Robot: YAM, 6 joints.
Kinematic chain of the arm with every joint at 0, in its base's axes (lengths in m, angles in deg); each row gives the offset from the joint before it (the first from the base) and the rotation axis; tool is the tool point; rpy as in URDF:
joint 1: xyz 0 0 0.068 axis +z
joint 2: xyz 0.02 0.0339 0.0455 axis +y
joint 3: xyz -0.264 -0.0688 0 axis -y
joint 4: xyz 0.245 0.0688 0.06 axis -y
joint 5: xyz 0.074 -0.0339 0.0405 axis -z
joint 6: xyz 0.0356 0 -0.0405 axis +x
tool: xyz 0 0 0 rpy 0 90 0
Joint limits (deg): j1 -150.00..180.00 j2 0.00..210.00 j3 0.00..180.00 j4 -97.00..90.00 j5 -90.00..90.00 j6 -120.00..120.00
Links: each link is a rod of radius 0.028 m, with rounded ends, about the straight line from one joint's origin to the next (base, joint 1, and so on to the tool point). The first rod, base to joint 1, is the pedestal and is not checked.
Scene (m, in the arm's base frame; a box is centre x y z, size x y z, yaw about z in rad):
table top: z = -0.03
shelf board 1: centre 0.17 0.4 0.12 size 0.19 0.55 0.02 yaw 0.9
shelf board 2: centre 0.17 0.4 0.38 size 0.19 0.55 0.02 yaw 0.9
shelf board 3: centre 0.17 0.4 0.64 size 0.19 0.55 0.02 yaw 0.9
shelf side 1: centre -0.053 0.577 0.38 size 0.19 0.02 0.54 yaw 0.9
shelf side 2: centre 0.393 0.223 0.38 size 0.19 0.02 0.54 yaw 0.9
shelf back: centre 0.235 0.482 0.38 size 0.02 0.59 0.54 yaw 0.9
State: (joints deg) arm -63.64 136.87 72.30 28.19 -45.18 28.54
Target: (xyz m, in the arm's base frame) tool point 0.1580 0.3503 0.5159
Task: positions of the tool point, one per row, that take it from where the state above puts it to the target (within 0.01 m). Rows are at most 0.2 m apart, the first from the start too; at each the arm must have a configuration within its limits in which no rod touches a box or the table.
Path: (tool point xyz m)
1: 0.3086 -0.3652 0.1663
2: 0.3597 -0.2902 0.3010
3: 0.3569 -0.1869 0.4288
4: 0.2925 -0.0821 0.5352
5: 0.1740 -0.0042 0.6072
6: 0.1898 0.0362 0.5978
7: 0.1933 0.0826 0.5858
8: 0.1828 0.1308 0.5714
9: 0.1580 0.1763 0.5548
10: 0.1201 0.2145 0.5362
11: 0.0717 0.2416 0.5159
12: 0.1122 0.2973 0.5237
13: 0.1580 0.3503 0.5159

